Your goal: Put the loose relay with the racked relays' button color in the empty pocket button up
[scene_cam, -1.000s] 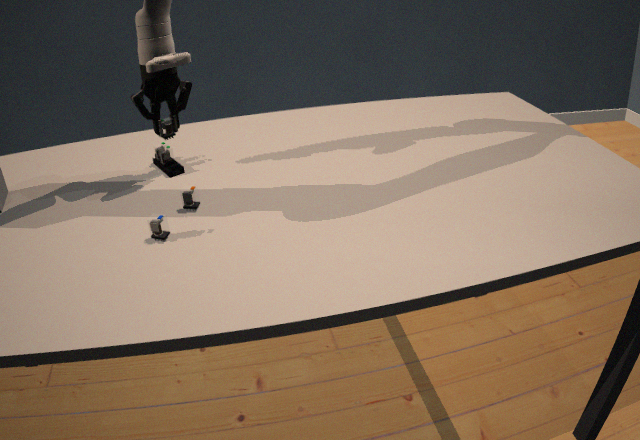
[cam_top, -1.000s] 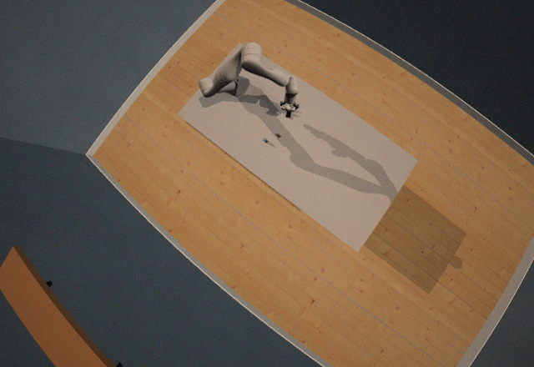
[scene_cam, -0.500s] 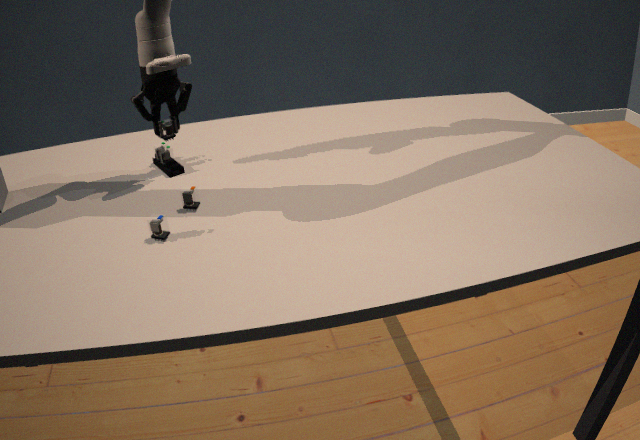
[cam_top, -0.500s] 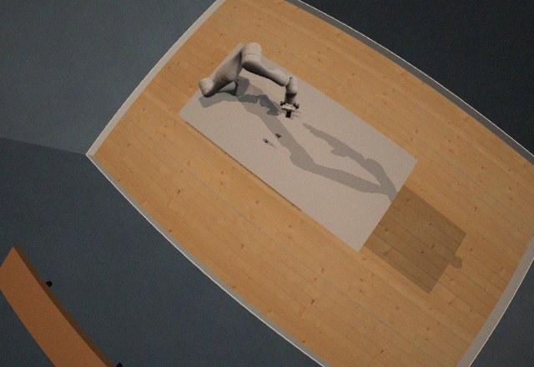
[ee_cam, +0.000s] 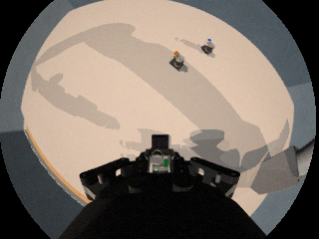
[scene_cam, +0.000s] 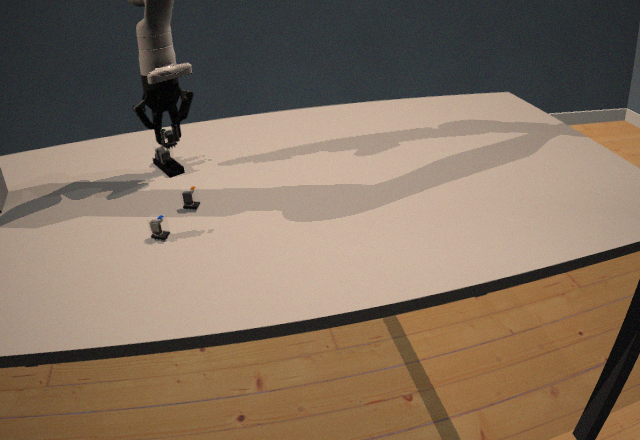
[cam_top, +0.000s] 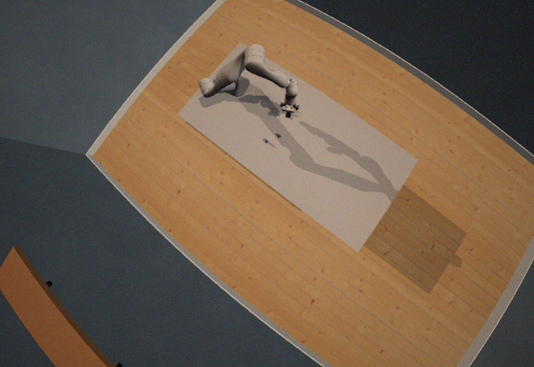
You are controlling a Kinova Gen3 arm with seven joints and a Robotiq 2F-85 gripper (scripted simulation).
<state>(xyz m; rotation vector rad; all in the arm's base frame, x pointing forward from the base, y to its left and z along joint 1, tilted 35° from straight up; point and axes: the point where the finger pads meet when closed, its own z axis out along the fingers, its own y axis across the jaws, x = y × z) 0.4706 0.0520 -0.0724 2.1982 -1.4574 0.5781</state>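
The black rack is 8 cm below my hand, 3 cm to the left of it and 1 cm behind it.
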